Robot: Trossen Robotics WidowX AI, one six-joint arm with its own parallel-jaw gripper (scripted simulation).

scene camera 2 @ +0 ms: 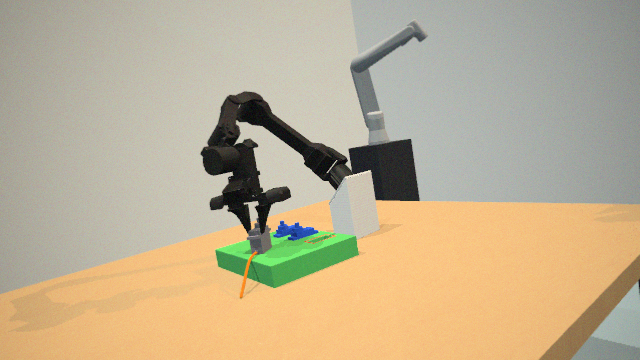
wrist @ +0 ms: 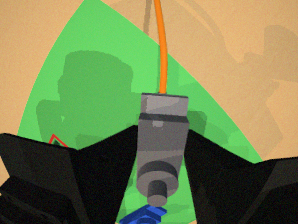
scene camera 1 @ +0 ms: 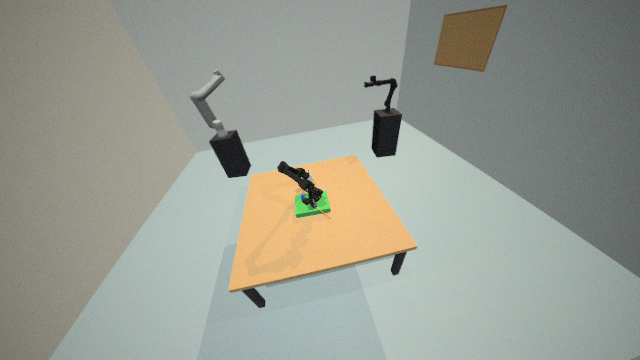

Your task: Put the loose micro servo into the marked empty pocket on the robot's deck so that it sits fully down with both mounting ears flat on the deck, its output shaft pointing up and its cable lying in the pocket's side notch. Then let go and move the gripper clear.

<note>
In view: my gripper [scene camera 2: 256, 233].
My gripper also shows in the wrist view [wrist: 161, 133].
</note>
